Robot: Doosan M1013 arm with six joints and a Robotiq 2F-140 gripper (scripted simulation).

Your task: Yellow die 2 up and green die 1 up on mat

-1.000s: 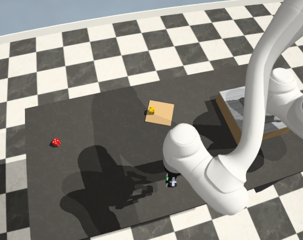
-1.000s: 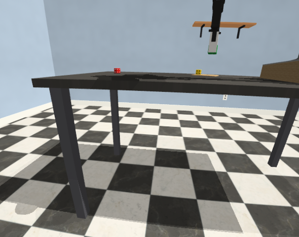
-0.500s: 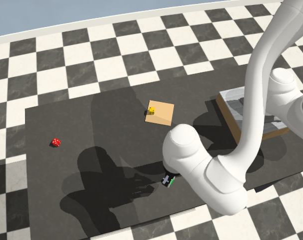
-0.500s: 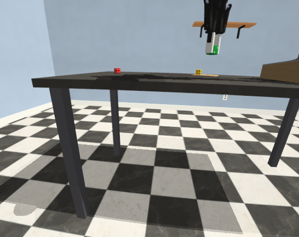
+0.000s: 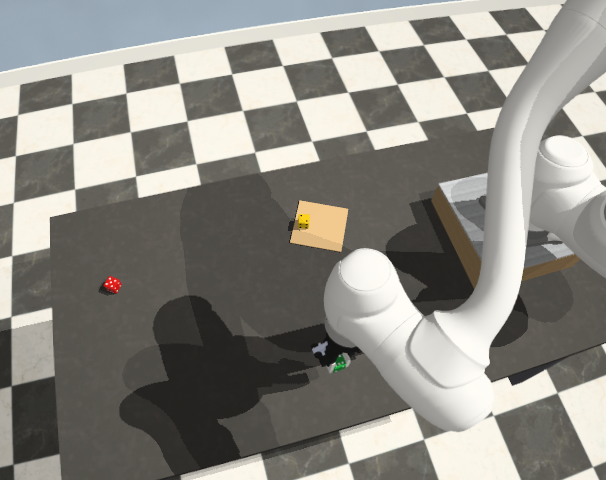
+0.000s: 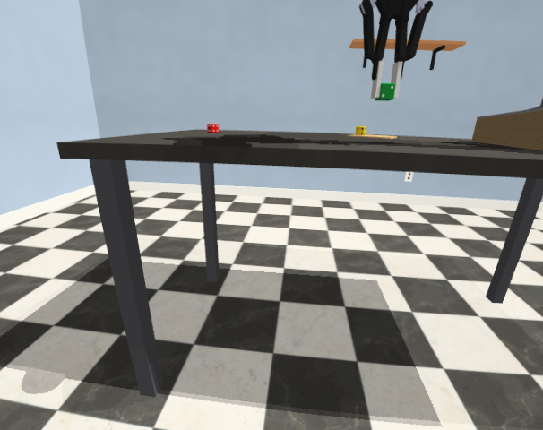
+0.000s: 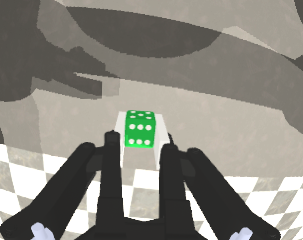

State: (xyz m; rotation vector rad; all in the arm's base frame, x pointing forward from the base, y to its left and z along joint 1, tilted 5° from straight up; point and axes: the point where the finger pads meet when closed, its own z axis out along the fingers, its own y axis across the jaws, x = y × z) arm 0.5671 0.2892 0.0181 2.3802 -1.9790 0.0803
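Now: the green die 2 cm below my hand. The rest, counted from my hand: tan mat (5 cm behind, 41 cm to the right, 13 cm below); then yellow die (1 cm behind, 42 cm to the right, 11 cm below); then red die (51 cm ahead, 31 cm to the right, 11 cm below).
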